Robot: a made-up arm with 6 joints. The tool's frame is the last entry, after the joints. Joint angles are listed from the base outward. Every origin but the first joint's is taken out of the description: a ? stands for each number. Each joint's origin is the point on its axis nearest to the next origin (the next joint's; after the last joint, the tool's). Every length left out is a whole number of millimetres.
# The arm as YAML. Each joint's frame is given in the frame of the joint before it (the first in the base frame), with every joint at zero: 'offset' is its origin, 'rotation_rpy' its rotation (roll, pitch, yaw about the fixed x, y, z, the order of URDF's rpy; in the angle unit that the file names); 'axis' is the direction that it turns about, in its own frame. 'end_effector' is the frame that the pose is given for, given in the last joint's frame.
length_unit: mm
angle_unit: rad
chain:
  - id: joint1
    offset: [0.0, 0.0, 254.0]
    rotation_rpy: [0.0, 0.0, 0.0]
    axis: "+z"
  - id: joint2
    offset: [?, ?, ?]
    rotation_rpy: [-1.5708, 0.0, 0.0]
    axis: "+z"
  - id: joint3
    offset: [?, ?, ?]
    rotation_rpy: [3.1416, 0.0, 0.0]
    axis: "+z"
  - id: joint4
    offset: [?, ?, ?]
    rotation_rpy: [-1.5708, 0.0, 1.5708]
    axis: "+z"
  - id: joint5
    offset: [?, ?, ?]
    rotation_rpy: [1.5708, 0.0, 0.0]
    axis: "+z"
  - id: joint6
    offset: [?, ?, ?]
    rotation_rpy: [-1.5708, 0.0, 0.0]
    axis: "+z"
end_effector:
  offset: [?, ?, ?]
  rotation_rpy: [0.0, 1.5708, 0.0]
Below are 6 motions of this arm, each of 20 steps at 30 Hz.
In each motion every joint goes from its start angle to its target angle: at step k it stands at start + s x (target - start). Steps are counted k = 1, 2, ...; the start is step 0. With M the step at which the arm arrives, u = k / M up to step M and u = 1 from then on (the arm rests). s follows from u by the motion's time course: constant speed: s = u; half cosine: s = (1 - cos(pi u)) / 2; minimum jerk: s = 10 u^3 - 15 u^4 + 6 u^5.
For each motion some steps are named. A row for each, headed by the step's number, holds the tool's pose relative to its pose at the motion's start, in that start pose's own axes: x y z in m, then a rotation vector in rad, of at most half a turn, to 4 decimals.
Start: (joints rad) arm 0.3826 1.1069 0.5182 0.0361 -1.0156 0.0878
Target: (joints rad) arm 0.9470 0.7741 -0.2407 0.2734 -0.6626 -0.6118
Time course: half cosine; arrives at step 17
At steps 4, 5, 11, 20:
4: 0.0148 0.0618 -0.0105 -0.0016 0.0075 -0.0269
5: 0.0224 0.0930 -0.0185 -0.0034 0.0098 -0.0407
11: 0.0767 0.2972 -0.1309 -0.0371 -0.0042 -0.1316
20: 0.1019 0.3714 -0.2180 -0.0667 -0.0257 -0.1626

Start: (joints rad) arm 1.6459 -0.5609 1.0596 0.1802 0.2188 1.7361
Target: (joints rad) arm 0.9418 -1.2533 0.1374 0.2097 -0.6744 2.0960
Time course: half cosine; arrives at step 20
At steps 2, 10, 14, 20:
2: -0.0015 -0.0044 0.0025 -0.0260 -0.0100 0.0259
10: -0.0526 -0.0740 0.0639 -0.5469 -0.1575 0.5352
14: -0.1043 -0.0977 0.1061 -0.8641 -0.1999 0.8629
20: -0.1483 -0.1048 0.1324 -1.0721 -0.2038 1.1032

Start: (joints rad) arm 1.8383 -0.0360 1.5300 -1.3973 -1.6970 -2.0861
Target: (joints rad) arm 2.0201 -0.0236 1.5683 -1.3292 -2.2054 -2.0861
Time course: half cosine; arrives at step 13
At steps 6, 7, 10, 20:
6: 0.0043 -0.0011 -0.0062 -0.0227 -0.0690 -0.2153
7: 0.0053 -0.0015 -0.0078 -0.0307 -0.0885 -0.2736
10: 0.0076 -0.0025 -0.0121 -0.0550 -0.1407 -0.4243
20: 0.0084 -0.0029 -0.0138 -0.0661 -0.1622 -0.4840

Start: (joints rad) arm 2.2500 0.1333 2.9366 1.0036 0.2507 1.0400
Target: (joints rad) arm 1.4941 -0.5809 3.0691 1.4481 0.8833 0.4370
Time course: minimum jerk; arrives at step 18
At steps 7, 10, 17, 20:
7: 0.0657 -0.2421 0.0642 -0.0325 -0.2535 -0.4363
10: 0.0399 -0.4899 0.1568 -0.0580 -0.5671 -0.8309
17: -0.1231 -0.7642 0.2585 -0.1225 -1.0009 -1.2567
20: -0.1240 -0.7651 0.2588 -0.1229 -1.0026 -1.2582

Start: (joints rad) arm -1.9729 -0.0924 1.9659 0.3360 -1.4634 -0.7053
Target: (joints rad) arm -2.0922 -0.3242 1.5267 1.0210 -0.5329 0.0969
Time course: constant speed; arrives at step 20
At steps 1, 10, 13, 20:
1: -0.0020 0.0040 -0.0003 -0.0514 -0.0535 -0.0058
10: -0.0188 0.0447 -0.0104 -0.5940 -0.5093 -0.1254
13: -0.0231 0.0596 -0.0167 -0.8014 -0.6481 -0.1878
20: -0.0291 0.0958 -0.0375 -1.3223 -0.9442 -0.3629

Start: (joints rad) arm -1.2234 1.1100 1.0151 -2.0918 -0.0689 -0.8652
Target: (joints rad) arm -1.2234 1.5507 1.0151 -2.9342 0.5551 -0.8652
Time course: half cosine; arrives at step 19
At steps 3, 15, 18, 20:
3: 0.0005 -0.0095 0.0198 0.0518 -0.0486 0.0261
15: -0.0319 -0.1142 0.2723 0.6935 -0.8612 0.3750
18: -0.0398 -0.1227 0.3004 0.7615 -0.9696 0.4125
20: -0.0404 -0.1232 0.3023 0.7662 -0.9772 0.4150

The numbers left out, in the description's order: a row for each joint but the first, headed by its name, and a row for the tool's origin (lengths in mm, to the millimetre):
joint2: 0.0 0.0 0.0
joint3: 0.0 -298.0 0.0
joint4: 675.0 0.0 0.0
joint5: 0.0 -132.0 0.0
joint6: 0.0 0.0 0.0
tool: 0.0 0.0 0.0

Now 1 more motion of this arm.
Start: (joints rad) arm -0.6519 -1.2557 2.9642 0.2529 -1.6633 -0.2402
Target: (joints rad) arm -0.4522 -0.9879 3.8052 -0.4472 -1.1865 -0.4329
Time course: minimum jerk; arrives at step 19
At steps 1, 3, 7, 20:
1: -0.0003 -0.0003 -0.0001 0.0005 -0.0011 0.0010
3: -0.0077 -0.0071 -0.0025 0.0115 -0.0261 0.0235
7: -0.0680 -0.0573 -0.0272 0.0920 -0.2264 0.2047
20: -0.2705 -0.1575 -0.1630 0.2285 -0.8242 0.8146

